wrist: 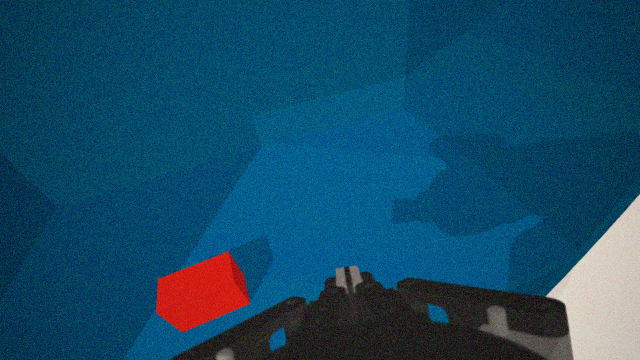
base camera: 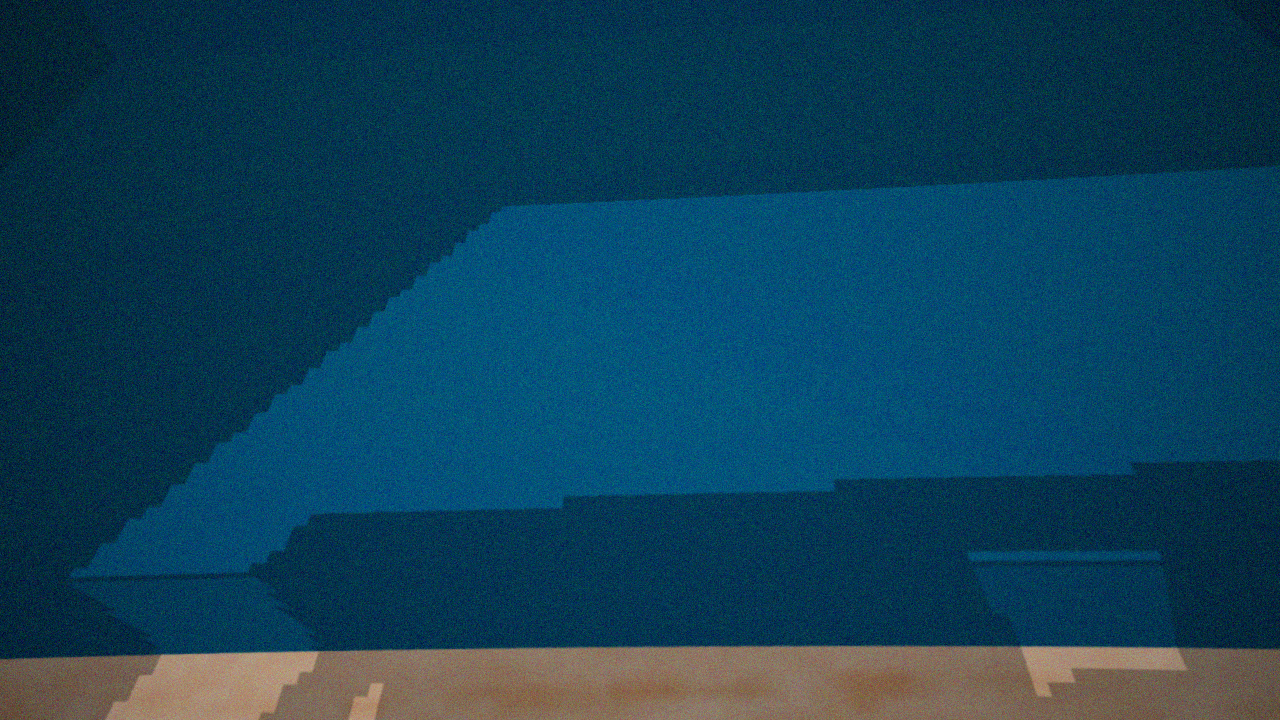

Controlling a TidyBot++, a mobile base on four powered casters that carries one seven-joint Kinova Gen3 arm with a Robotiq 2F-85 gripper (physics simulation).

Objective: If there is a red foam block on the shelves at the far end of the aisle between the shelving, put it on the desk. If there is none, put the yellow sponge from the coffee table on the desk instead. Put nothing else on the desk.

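Places are measured from the arm's base along level axes (x back, y right, z up), in centimetres.
Where they show: gripper, fingertip midpoint: [wrist: 349, 282].
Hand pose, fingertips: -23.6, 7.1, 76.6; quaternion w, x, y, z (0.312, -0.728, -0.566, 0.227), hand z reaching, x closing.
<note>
After its pixels a point has its place, as x, y, z.
A red block [wrist: 202, 292] @[-34.5, -6.9, 65.4] rests on a blue shelf surface [wrist: 325, 200] @[-47.4, 12.2, 59.4] in the wrist view, at the lower left, and casts a shadow to its right. My gripper [wrist: 349, 282] @[-23.6, 7.1, 76.6] is shut, with its fingertips together and nothing between them. It is to the right of the block in that view and apart from it. The block does not show in the base camera view. The desk, the coffee table and the yellow sponge do not show in either view.
Blue shelving panels [base camera: 716, 340] @[-36.8, 2.4, -32.0] fill most of the base camera view, very close, with the brown floor [base camera: 537, 662] @[-24.8, -6.8, -39.7] along the bottom. Blue side and back panels [wrist: 150, 75] @[-71.1, -10.0, 80.2] stand around the block, and a pale surface [wrist: 605, 280] @[-19.4, 43.9, 53.5] shows at the right of the wrist view.
</note>
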